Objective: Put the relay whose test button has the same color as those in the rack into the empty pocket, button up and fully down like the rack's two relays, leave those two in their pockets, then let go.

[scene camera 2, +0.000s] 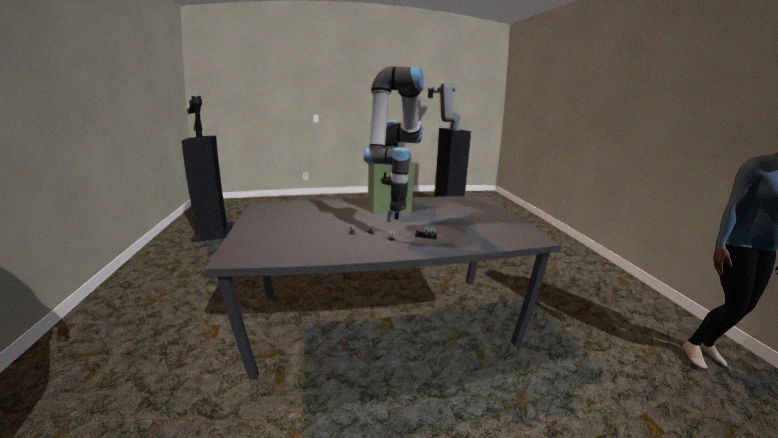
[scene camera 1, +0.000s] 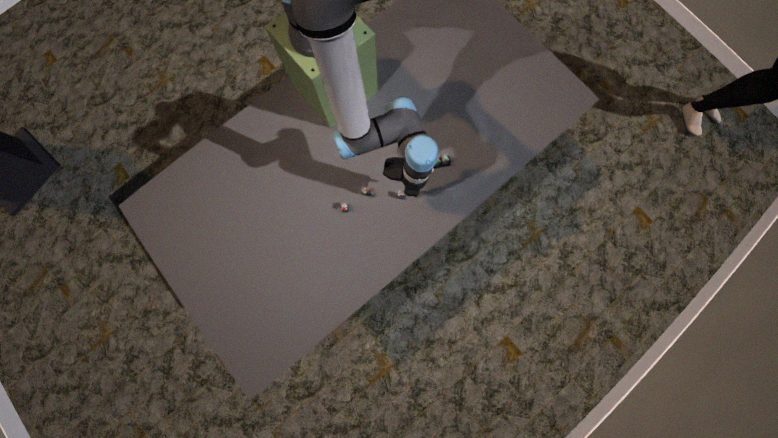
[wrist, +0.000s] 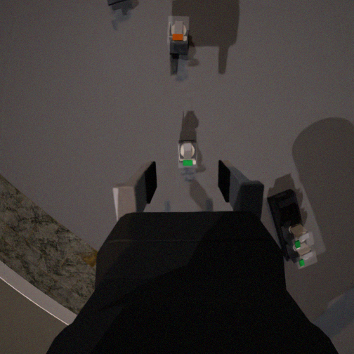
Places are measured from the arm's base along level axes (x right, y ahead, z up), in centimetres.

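Where they show: gripper, fingertip midpoint: (scene camera 2: 393,220) (scene camera 1: 403,189).
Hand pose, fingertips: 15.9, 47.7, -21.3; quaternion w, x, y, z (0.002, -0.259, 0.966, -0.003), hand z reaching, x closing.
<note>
Things, the pixels of their top centre, and the offset from my fingertips, as dx, dy, dz. "*": a spot on its surface instead. Level surfaces: height alone.
- loose relay with the green button, top centre: (scene camera 2: 391,231) +0.2, -0.5, -5.8
- black rack, surface spot: (scene camera 2: 418,233) * -15.2, -1.6, -9.5
- orange-button relay, top centre: (scene camera 1: 365,189) (scene camera 2: 370,225) +7.2, -11.3, -5.8
- red-button relay, top centre: (scene camera 1: 344,206) (scene camera 2: 352,225) +16.5, -13.3, -5.8
- table, surface height: dz -10.2
The loose relay with the green button (scene camera 1: 401,194) (scene camera 2: 391,235) (wrist: 187,153) stands upright on the table, button up. My gripper (scene camera 2: 393,216) (wrist: 186,173) is open and empty, above and close to this relay; in the wrist view the relay shows between and slightly beyond the fingertips. The black rack (scene camera 2: 418,233) (wrist: 278,220) lies to the right in the wrist view. Its two green-button relays (wrist: 298,233) (wrist: 305,254) sit in neighbouring pockets, and the empty pocket (wrist: 287,202) is at its upper end there. In scene camera 1 the arm partly hides the rack (scene camera 1: 445,161).
An orange-button relay (scene camera 1: 366,190) (scene camera 2: 371,229) (wrist: 178,36) and a red-button relay (scene camera 1: 344,207) (scene camera 2: 351,230) stand farther left on the table (scene camera 1: 261,244) (scene camera 2: 304,247). The green robot pedestal (scene camera 1: 313,89) (scene camera 2: 378,190) stands at the table's back edge. A person stands at the right.
</note>
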